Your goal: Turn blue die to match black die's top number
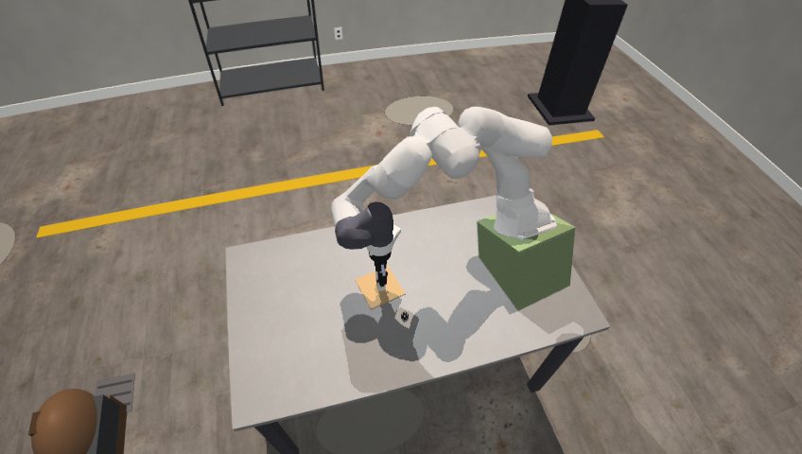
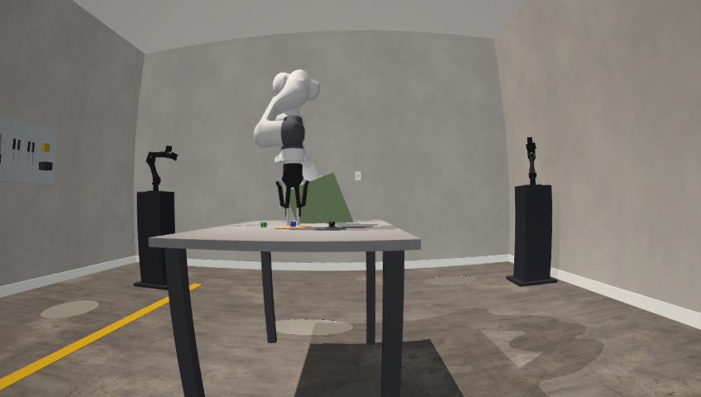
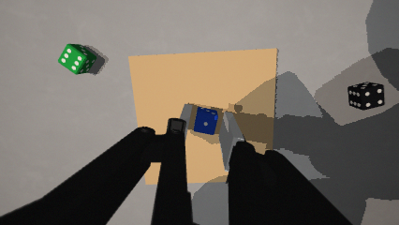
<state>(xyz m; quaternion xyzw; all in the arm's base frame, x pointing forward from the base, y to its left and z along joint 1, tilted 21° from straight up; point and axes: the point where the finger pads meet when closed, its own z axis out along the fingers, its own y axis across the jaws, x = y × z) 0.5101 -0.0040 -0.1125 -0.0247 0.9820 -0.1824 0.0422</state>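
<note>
Now: hand 3 cm above the blue die. From my hand the other things lie so: green die 3 cm behind, 13 cm to the right, 3 cm below; mat 4 cm below; black die 6 cm behind, 14 cm to the left, 3 cm below.
</note>
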